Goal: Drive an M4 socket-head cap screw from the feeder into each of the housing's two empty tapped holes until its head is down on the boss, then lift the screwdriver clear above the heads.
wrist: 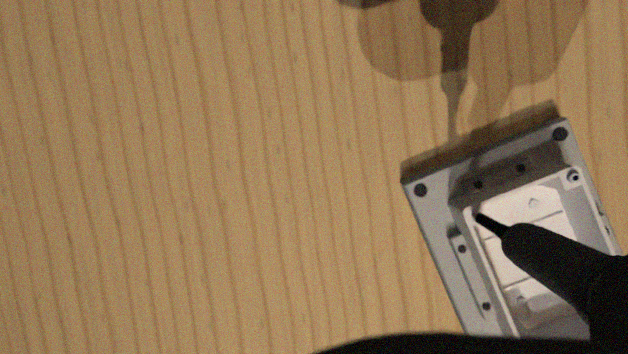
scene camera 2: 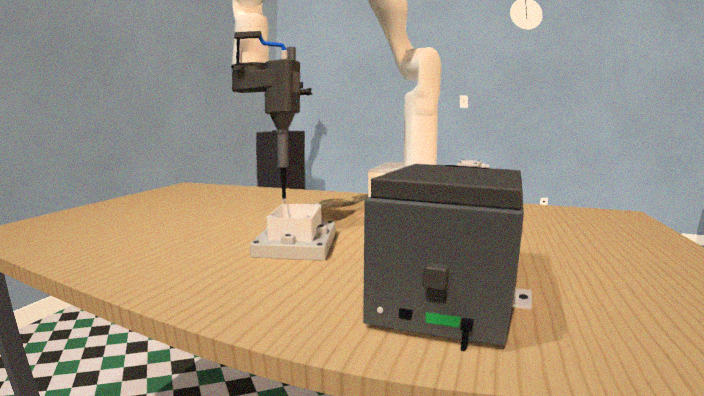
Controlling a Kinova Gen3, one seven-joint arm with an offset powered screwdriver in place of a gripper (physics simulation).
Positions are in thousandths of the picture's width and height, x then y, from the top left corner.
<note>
I see a grey fixture plate (scene camera 2: 427, 633) and a dark grey screw feeder (scene camera 2: 683, 620).
The grey fixture plate shows as well in the wrist view (wrist: 689, 606).
</note>
